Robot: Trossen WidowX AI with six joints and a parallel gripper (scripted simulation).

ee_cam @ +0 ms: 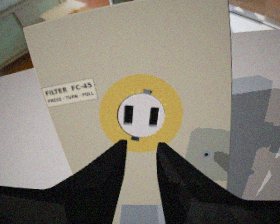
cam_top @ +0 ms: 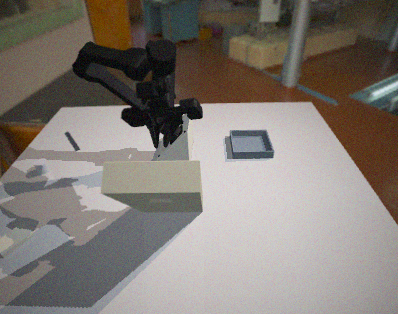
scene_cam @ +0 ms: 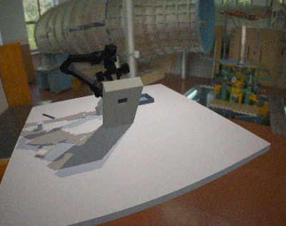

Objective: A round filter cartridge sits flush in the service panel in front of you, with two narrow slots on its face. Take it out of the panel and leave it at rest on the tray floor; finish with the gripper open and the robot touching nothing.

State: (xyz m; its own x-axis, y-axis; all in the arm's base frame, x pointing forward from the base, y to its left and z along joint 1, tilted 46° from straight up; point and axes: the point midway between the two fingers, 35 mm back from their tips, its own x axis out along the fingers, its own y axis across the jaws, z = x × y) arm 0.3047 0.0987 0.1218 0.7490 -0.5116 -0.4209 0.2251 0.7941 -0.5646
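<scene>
The round filter cartridge lies 6 cm ahead of my gripper tip and 5 cm below it. Round my gripper tip: service panel: 2 cm ahead, 12 cm below; then pale flat block: 3 cm ahead, 45 cm to the right, 27 cm below; then tray: 36 cm behind, 30 cm to the left, 27 cm below.
</scene>
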